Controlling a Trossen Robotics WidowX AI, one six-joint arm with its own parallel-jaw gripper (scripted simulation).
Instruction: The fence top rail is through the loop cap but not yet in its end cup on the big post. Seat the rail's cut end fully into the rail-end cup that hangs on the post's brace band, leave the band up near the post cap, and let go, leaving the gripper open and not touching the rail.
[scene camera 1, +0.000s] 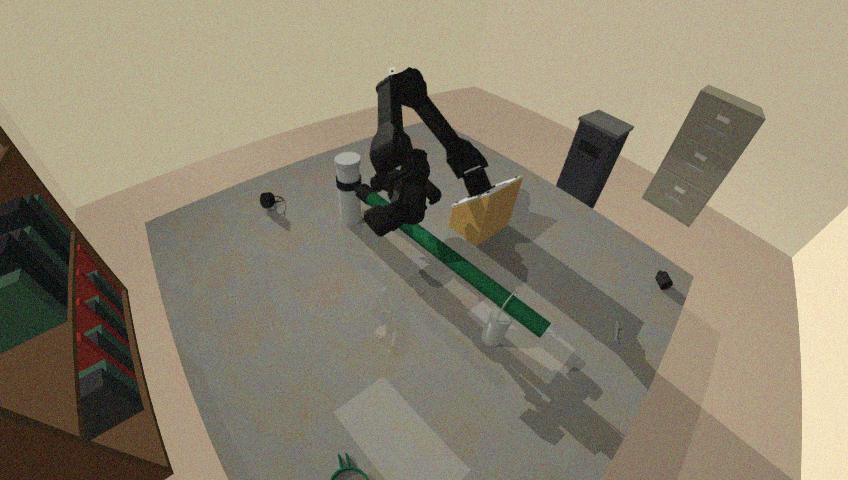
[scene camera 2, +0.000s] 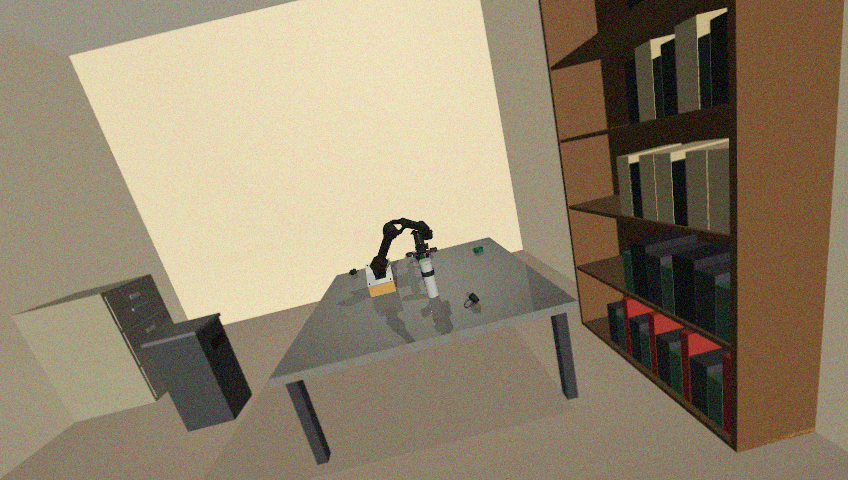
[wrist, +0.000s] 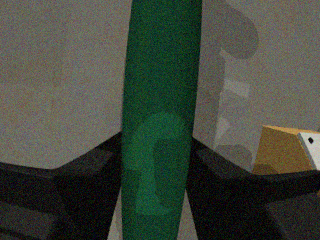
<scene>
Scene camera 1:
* my gripper: 397, 226
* green rail: 482, 282
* loop cap: 498, 323
</scene>
